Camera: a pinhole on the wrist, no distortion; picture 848 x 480 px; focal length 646.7 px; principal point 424.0 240.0 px. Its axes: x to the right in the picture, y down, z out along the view. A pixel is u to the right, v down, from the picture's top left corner.
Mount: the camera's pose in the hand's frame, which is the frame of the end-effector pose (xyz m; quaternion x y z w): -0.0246 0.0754 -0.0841 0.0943 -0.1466 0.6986 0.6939
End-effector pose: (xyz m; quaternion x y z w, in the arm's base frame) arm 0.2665 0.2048 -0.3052 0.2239 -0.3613 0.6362 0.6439
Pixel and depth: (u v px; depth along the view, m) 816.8 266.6 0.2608
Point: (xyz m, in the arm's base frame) 0.0976 0.0202 -0.2353
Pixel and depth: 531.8 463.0 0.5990
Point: 0.2262 -0.3506 -0.1894
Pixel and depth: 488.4 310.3 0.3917
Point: 0.2390 -0.0797 -0.1863
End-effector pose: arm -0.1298 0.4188 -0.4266 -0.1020 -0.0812 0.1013 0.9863
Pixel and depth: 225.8 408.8 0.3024
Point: -0.2576 0.3140 -0.2617
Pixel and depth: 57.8 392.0 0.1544
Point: -0.1921 0.3528 -0.3957
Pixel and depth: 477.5 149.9 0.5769
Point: -0.1902 0.4395 0.0547
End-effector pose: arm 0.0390 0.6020 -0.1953 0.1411 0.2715 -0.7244 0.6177
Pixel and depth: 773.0 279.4 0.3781
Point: 0.2355 0.4620 0.0908
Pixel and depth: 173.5 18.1 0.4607
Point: -0.1833 0.3690 0.0475
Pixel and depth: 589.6 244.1 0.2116
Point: 0.1185 0.5562 -0.0768
